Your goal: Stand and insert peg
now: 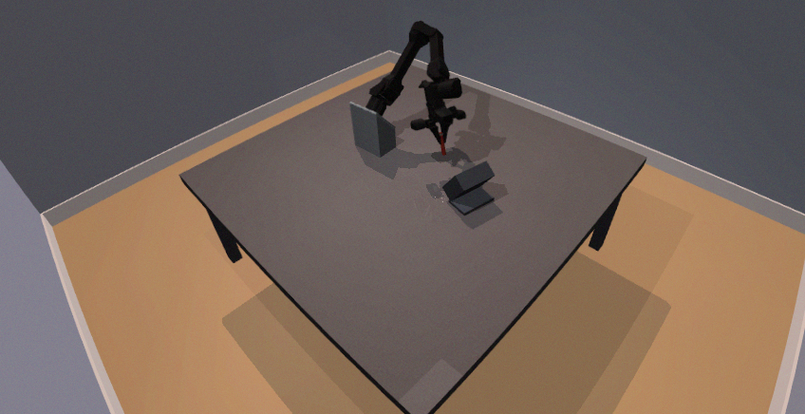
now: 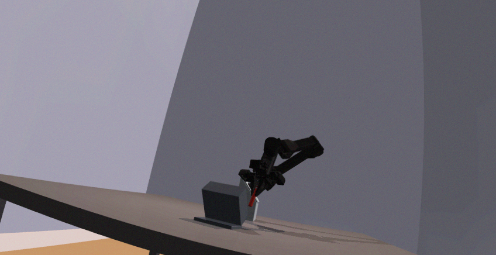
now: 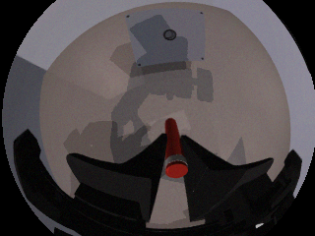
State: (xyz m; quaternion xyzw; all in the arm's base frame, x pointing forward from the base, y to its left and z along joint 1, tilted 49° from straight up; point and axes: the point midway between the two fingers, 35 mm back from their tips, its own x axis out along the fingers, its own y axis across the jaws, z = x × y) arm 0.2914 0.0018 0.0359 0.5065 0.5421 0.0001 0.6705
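Right now my gripper tip is 160 mm short of the sloped panel, 80 mm to the left of it and 40 mm above it. Also, from my gripper tip: flat base plate (180 mm ahead, 90 mm to the right, 110 mm below); red peg (10 mm behind, 10 mm above).
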